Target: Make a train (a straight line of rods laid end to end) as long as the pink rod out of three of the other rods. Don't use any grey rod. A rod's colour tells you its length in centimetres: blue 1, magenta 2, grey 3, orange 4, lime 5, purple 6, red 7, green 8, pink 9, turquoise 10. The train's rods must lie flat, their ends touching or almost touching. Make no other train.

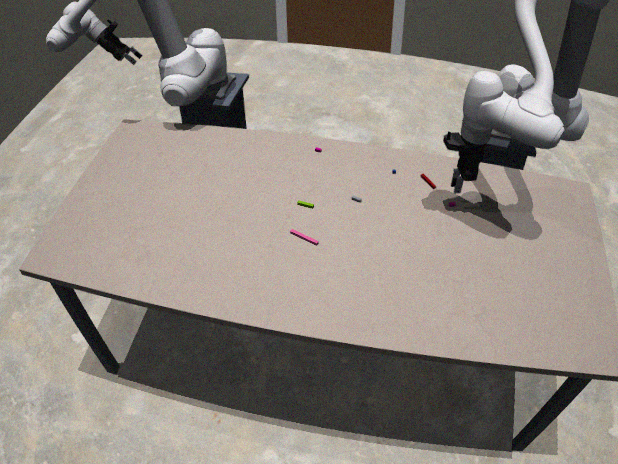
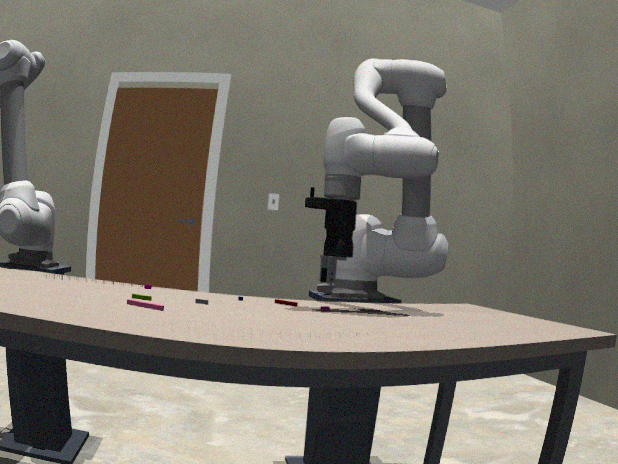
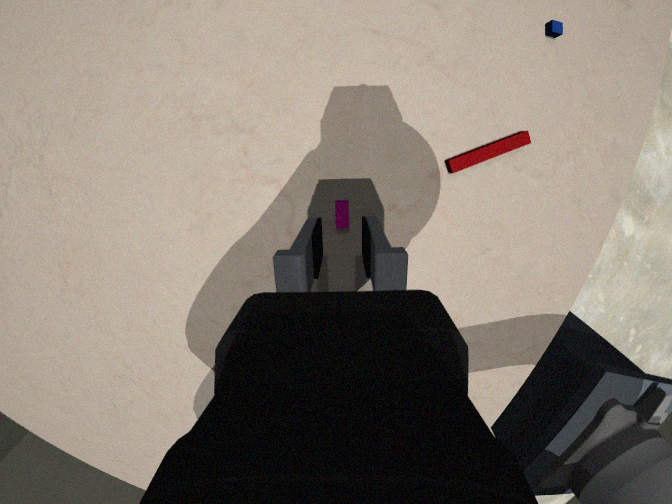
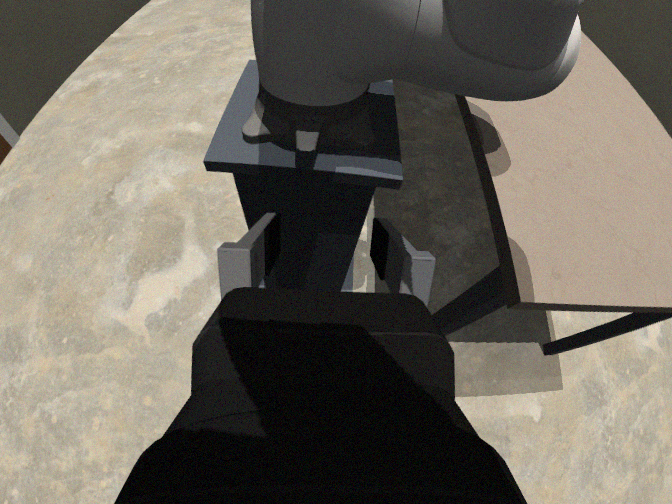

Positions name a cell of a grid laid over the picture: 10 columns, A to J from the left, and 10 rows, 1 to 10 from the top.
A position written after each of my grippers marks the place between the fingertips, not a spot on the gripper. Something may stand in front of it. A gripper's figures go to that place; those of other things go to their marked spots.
Labels:
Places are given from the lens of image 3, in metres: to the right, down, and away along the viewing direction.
my left gripper (image 3: F5): 0.00, -0.01, 0.17
red rod (image 3: H3): 0.14, -0.09, 0.20

